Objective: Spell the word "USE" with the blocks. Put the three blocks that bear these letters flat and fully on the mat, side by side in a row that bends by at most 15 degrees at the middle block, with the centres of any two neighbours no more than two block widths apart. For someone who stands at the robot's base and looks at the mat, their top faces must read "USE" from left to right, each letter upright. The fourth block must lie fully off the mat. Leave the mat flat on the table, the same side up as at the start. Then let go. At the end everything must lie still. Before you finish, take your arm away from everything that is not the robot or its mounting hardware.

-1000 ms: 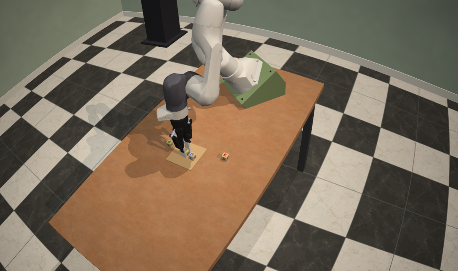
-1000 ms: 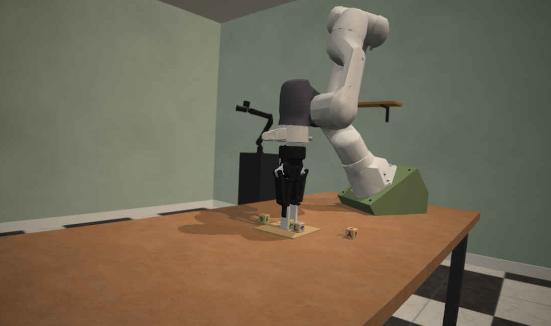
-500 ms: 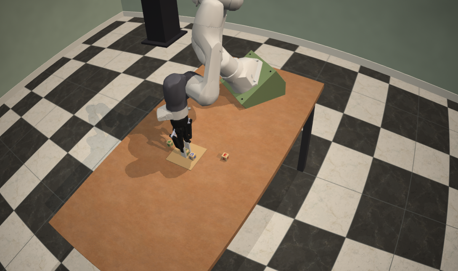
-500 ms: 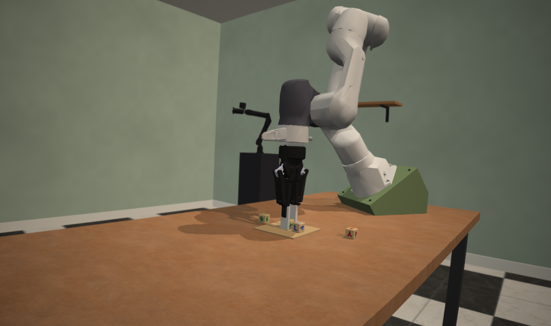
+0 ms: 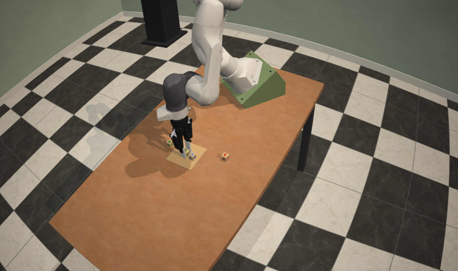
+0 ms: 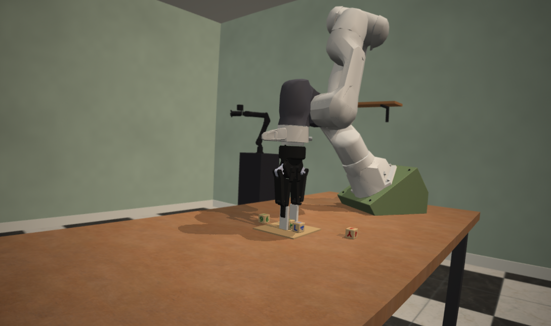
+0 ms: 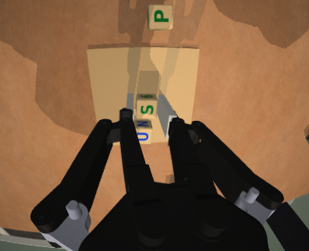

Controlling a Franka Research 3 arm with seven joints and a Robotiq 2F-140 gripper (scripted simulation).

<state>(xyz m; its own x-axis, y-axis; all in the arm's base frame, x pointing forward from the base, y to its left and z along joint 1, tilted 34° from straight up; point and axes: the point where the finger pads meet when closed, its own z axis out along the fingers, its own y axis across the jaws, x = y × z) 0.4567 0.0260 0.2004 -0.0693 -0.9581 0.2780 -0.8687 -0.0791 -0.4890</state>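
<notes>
The S block lies 2 cm below my hand. Also, from my hand: U block (4 cm to the left, 2 cm below, 1 cm ahead); mat (4 cm below); green P block (11 cm to the right, 3 cm below, 2 cm behind).
</notes>
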